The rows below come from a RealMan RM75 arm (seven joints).
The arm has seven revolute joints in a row. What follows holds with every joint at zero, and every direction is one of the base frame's.
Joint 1 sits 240.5 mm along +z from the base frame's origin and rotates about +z.
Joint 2 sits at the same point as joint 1 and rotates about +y.
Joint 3 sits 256 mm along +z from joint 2 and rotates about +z.
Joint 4 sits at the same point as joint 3 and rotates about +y.
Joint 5 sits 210 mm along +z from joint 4 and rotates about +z.
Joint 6 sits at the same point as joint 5 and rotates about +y.
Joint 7 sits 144 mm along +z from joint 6 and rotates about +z.
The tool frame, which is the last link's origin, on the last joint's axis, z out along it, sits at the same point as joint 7; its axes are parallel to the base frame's.
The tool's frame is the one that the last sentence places.
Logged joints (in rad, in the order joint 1, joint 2, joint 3, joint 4, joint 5, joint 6, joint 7), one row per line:
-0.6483, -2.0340, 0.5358, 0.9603, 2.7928, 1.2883, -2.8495
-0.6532, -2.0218, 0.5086, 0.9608, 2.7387, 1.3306, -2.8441
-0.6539, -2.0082, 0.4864, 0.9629, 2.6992, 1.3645, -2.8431
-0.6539, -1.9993, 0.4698, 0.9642, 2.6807, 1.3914, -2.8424
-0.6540, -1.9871, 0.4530, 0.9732, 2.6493, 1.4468, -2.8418
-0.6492, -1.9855, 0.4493, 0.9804, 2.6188, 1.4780, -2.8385
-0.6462, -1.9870, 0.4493, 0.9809, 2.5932, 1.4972, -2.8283
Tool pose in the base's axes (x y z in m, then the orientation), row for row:
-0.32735, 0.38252, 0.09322, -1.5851, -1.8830, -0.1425
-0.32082, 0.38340, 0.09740, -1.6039, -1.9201, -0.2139
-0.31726, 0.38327, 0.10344, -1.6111, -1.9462, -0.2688
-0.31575, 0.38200, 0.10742, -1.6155, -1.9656, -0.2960
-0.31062, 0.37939, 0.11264, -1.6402, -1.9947, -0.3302
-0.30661, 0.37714, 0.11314, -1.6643, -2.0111, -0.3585
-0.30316, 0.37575, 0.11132, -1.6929, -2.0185, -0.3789
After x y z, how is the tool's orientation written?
As a rotation vector, in radians.
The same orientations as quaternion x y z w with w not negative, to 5 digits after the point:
-0.60653, -0.72052, -0.05453, 0.33166
-0.60726, -0.72698, -0.08099, 0.31011
-0.60570, -0.73168, -0.10106, 0.29591
-0.60435, -0.73532, -0.11073, 0.28602
-0.60734, -0.73860, -0.12227, 0.26582
-0.61147, -0.73888, -0.13171, 0.25062
-0.61782, -0.73665, -0.13828, 0.23773

